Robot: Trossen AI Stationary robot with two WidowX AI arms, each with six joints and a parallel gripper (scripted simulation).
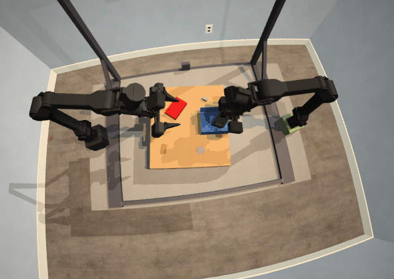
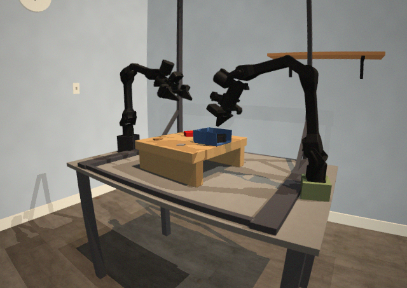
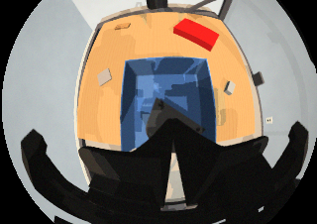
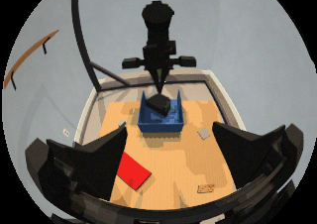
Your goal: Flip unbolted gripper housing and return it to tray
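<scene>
My left hand is 1 cm to the left of the dark gripper housing and 8 cm above it. Also, from my left hand: orange wooden bench 16 cm to the right, 16 cm below; then blue tray 7 cm to the right, 9 cm below.
</scene>
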